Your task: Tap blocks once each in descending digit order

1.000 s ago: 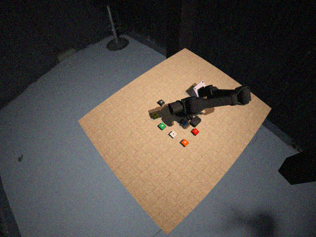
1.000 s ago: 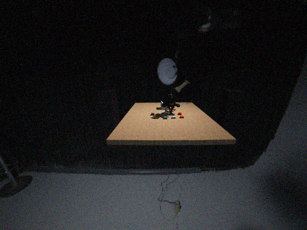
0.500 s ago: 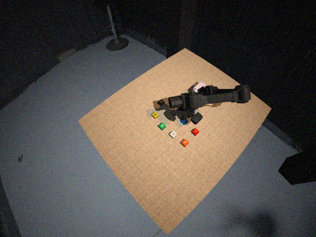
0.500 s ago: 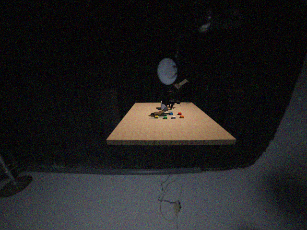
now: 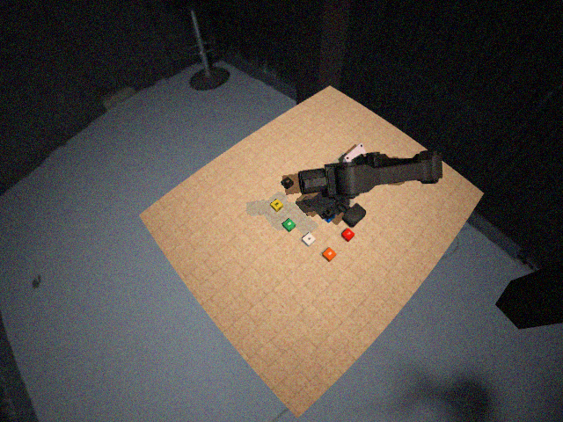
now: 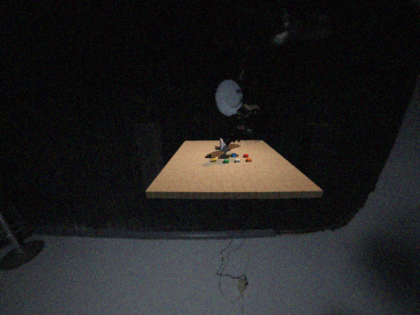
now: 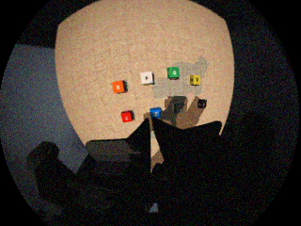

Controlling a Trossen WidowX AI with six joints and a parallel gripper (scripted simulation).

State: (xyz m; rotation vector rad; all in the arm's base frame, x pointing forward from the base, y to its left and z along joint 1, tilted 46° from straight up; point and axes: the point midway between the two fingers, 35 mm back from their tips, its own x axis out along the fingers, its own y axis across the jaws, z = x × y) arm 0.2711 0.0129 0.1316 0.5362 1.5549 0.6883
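My gripper tip is 12 cm above the orange block, 8 cm to the right of it and 6 cm short of it. From my gripper tip the other things lie so: white block 12 cm below, 7 cm ahead, 1 cm to the right; then red block 12 cm below, 7 cm to the left, 4 cm behind; then blue block 12 cm below, 4 cm behind, 3 cm to the right.
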